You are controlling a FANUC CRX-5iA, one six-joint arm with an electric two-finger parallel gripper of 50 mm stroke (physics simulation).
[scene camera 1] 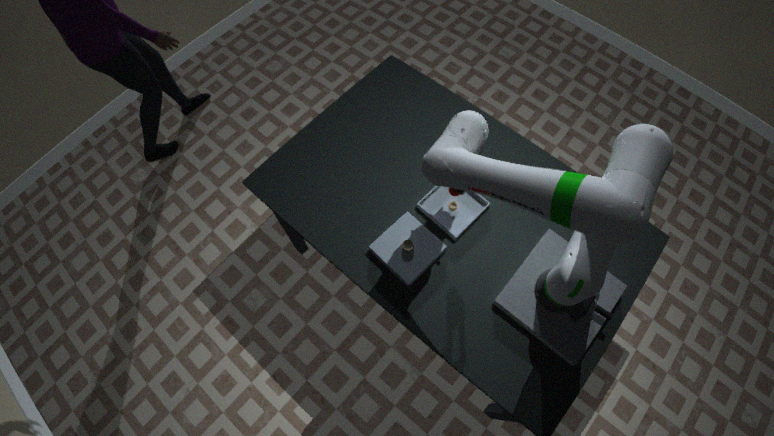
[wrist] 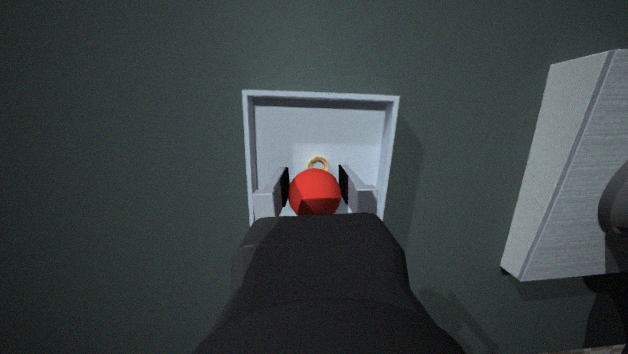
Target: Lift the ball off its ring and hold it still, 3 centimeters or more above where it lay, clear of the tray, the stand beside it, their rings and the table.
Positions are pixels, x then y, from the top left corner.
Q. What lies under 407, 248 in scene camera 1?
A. A flat stand.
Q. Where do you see a light grey square tray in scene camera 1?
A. At 453, 214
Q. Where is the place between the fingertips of my gripper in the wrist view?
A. At 313, 178
